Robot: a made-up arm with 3 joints. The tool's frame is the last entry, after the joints. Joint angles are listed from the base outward.
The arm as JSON. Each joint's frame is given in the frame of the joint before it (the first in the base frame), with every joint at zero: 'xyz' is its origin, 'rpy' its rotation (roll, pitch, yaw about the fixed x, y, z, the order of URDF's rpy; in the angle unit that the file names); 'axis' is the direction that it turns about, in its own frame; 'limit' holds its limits. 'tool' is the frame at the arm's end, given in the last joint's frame.
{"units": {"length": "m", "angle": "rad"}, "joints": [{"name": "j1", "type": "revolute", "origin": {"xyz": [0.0, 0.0, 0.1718], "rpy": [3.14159, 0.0, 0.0]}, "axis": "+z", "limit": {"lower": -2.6, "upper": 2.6}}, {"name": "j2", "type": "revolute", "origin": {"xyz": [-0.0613, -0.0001, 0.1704], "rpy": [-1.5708, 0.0, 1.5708]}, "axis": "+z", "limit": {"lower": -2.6, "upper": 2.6}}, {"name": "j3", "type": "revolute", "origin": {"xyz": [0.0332, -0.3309, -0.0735], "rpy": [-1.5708, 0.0, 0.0]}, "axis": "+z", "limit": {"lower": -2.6, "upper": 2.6}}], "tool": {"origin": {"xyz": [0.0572, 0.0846, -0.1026], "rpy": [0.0, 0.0, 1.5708]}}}
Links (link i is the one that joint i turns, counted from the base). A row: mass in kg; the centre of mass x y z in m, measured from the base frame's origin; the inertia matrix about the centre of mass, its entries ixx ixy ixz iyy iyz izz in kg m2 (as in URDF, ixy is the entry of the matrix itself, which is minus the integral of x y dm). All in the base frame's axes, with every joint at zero. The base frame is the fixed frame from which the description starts. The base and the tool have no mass.
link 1: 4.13; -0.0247 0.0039 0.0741; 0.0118 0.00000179 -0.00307 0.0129 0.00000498 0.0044
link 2: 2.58; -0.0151 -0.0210 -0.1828; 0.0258 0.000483 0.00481 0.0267 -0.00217 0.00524
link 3: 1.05; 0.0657 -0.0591 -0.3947; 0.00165 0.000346 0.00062 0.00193 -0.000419 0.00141
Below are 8 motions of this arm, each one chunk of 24 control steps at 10 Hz.
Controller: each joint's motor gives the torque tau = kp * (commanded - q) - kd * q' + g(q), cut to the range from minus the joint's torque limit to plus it. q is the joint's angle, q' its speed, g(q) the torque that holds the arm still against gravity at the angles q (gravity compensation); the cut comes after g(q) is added. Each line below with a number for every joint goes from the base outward.
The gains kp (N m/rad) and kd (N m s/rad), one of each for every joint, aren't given. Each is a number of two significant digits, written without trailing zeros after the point. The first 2 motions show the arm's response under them.
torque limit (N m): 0.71 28 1.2
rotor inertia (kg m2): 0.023 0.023 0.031
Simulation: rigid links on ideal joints. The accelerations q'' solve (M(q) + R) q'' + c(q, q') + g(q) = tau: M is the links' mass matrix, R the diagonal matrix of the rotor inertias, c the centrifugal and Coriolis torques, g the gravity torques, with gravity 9.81 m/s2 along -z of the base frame. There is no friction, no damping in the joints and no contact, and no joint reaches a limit. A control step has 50 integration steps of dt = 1/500 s. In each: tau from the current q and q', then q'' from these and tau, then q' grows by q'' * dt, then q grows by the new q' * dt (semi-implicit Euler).
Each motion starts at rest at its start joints. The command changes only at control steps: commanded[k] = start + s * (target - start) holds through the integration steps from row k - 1 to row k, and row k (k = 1, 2, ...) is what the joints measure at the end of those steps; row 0 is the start. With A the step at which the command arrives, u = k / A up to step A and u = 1 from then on. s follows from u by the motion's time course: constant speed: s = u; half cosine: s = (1 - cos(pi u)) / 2; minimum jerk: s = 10 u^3 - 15 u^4 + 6 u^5; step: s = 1 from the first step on.
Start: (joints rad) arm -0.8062 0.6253 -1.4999
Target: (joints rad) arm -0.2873 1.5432 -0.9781
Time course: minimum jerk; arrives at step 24
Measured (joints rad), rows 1 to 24:
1: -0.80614 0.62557 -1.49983
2: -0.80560 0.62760 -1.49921
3: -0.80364 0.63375 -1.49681
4: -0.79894 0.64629 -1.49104
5: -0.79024 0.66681 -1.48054
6: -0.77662 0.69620 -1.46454
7: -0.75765 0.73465 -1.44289
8: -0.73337 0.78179 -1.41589
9: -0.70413 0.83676 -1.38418
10: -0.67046 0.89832 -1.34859
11: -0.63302 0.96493 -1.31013
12: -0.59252 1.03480 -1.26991
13: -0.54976 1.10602 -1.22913
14: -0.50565 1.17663 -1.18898
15: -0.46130 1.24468 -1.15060
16: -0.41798 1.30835 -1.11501
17: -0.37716 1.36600 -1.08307
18: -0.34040 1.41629 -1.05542
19: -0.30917 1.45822 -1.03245
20: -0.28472 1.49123 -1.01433
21: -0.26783 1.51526 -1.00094
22: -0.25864 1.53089 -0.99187
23: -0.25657 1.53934 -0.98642
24: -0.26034 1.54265 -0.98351
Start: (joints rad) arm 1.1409 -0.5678 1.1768
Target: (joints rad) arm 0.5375 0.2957 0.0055
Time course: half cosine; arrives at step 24
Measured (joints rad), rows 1 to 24:
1: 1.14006 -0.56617 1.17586
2: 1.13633 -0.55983 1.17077
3: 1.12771 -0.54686 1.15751
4: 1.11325 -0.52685 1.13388
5: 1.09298 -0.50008 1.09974
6: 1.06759 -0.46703 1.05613
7: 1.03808 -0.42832 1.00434
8: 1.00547 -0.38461 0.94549
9: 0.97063 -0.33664 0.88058
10: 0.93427 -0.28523 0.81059
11: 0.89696 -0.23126 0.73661
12: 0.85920 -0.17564 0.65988
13: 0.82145 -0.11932 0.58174
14: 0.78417 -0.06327 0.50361
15: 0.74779 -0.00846 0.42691
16: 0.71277 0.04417 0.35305
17: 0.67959 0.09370 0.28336
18: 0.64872 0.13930 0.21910
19: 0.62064 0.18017 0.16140
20: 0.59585 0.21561 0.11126
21: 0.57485 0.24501 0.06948
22: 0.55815 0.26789 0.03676
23: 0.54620 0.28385 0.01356
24: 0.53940 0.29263 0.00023
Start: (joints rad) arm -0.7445 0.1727 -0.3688
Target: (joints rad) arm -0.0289 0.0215 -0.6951
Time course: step
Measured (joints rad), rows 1 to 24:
1: -0.68246 0.10278 -0.46358
2: -0.48849 0.04315 -0.58289
3: -0.19916 0.02836 -0.66270
4: -0.01140 0.02891 -0.72043
5: 0.04357 0.02752 -0.74919
6: 0.01794 0.02480 -0.74636
7: -0.01560 0.02267 -0.72332
8: -0.03254 0.02148 -0.69992
9: -0.03569 0.02105 -0.68716
10: -0.03326 0.02110 -0.68510
11: -0.03042 0.02131 -0.68864
12: -0.02879 0.02147 -0.69297
13: -0.02829 0.02155 -0.69568
14: -0.02838 0.02155 -0.69653
15: -0.02863 0.02153 -0.69625
16: -0.02884 0.02151 -0.69563
17: -0.02894 0.02150 -0.69515
18: -0.02897 0.02149 -0.69494
19: -0.02895 0.02149 -0.69492
20: -0.02892 0.02150 -0.69499
21: -0.02890 0.02150 -0.69507
22: -0.02889 0.02150 -0.69511
23: -0.02889 0.02150 -0.69512
24: -0.02890 0.02150 -0.69512

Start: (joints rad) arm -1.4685 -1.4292 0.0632
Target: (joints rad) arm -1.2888 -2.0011 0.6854
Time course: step
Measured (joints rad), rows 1 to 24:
1: -1.45107 -1.66664 -0.00724
2: -1.42214 -1.90126 0.09197
3: -1.37775 -1.98604 0.40680
4: -1.31699 -2.00719 0.66953
5: -1.26060 -2.00986 0.78106
6: -1.22244 -2.00736 0.78109
7: -1.20543 -2.00419 0.73760
8: -1.20740 -2.00187 0.69676
9: -1.22377 -2.00070 0.67517
10: -1.24855 -2.00041 0.67071
11: -1.27551 -2.00055 0.67508
12: -1.29926 -2.00078 0.68125
13: -1.31612 -2.00094 0.68569
14: -1.32441 -2.00101 0.68768
15: -1.32439 -2.00102 0.68787
16: -1.31781 -2.00101 0.68719
17: -1.30725 -2.00102 0.68633
18: -1.29550 -2.00104 0.68562
19: -1.28497 -2.00108 0.68515
20: -1.27737 -2.00112 0.68492
21: -1.27347 -2.00115 0.68485
22: -1.27322 -2.00116 0.68489
23: -1.27590 -2.00116 0.68499
24: -1.28040 -2.00114 0.68512

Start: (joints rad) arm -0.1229 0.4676 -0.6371
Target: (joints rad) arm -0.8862 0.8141 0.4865
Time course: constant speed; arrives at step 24
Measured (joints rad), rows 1 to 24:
1: -0.12790 0.47422 -0.62525
2: -0.14402 0.48677 -0.59563
3: -0.17195 0.50127 -0.55282
4: -0.20868 0.51597 -0.50286
5: -0.24971 0.53048 -0.45047
6: -0.29089 0.54483 -0.39850
7: -0.32950 0.55912 -0.34819
8: -0.36452 0.57342 -0.29974
9: -0.39629 0.58777 -0.25276
10: -0.42595 0.60218 -0.20668
11: -0.45479 0.61663 -0.16093
12: -0.48389 0.63110 -0.11510
13: -0.51391 0.64557 -0.06895
14: -0.54501 0.66003 -0.02244
15: -0.57706 0.67447 0.02438
16: -0.60970 0.68890 0.07139
17: -0.64255 0.70332 0.11846
18: -0.67529 0.71773 0.16551
19: -0.70773 0.73215 0.21249
20: -0.73982 0.74656 0.25939
21: -0.77160 0.76098 0.30622
22: -0.80317 0.77541 0.35302
23: -0.83467 0.78984 0.39981
24: -0.86619 0.80427 0.44660

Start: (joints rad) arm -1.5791 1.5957 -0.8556
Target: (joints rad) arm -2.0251 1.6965 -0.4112
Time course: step
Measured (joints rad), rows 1 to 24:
1: -1.58121 1.64128 -0.73659
2: -1.60336 1.68268 -0.56033
3: -1.65519 1.69523 -0.44515
4: -1.73584 1.69565 -0.39849
5: -1.84229 1.69446 -0.39387
6: -1.95981 1.69426 -0.40111
7: -2.06507 1.69484 -0.40278
8: -2.14694 1.69550 -0.39916
9: -2.20503 1.69599 -0.39546
10: -2.23945 1.69635 -0.39360
11: -2.25019 1.69660 -0.39338
12: -2.23718 1.69673 -0.39389
13: -2.20038 1.69670 -0.39439
14: -2.14212 1.69645 -0.39547
15: -2.07505 1.69604 -0.40013
16: -2.01280 1.69580 -0.40810
17: -1.96530 1.69583 -0.41687
18: -1.93789 1.69604 -0.42385
19: -1.93129 1.69625 -0.42738
20: -1.94248 1.69637 -0.42711
21: -1.96592 1.69640 -0.42372
22: -1.99504 1.69639 -0.41853
23: -2.02360 1.69640 -0.41299
24: -2.04672 1.69643 -0.40828

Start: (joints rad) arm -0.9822 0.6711 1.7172
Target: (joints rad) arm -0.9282 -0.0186 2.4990
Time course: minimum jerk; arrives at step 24
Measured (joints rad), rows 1 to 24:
1: -0.98219 0.67089 1.71731
2: -0.98213 0.66937 1.71823
3: -0.98194 0.66473 1.72165
4: -0.98152 0.65531 1.72974
5: -0.98072 0.63988 1.74448
6: -0.97935 0.61780 1.76715
7: -0.97725 0.58892 1.79823
8: -0.97435 0.55351 1.83746
9: -0.97069 0.51222 1.88407
10: -0.96646 0.46598 1.93688
11: -0.96192 0.41595 1.99440
12: -0.95732 0.36347 2.05497
13: -0.95286 0.30997 2.11684
14: -0.94862 0.25693 2.17824
15: -0.94463 0.20581 2.23748
16: -0.94093 0.15798 2.29299
17: -0.93758 0.11467 2.34337
18: -0.93468 0.07689 2.38744
19: -0.93227 0.04541 2.42432
20: -0.93040 0.02063 2.45353
21: -0.92906 0.00258 2.47498
22: -0.92824 -0.00916 2.48909
23: -0.92788 -0.01552 2.49686
24: -0.92785 -0.01805 2.49988

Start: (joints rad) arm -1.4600 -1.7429 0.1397
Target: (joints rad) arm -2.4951 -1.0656 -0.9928
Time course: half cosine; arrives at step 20
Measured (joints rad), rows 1 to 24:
1: -1.46053 -1.74110 0.13876
2: -1.46347 -1.73407 0.13296
3: -1.47194 -1.71967 0.11665
4: -1.48955 -1.69743 0.08614
5: -1.51957 -1.66779 0.04082
6: -1.56432 -1.63154 -0.01787
7: -1.62475 -1.58968 -0.08763
8: -1.70038 -1.54336 -0.16615
9: -1.78930 -1.49377 -0.25134
10: -1.88831 -1.44214 -0.34127
11: -1.99317 -1.38970 -0.43398
12: -2.09895 -1.33763 -0.52732
13: -2.20043 -1.28709 -0.61889
14: -2.29269 -1.23925 -0.70602
15: -2.37171 -1.19527 -0.78590
16: -2.43488 -1.15631 -0.85587
17: -2.48133 -1.12342 -0.91376
18: -2.51179 -1.09754 -0.95817
19: -2.52810 -1.07935 -0.98849
20: -2.53244 -1.06929 -1.00477
21: -2.52737 -1.06576 -1.00885
22: -2.51638 -1.06527 -1.00524
23: -2.50345 -1.06545 -0.99898
24: -2.49204 -1.06559 -0.99337

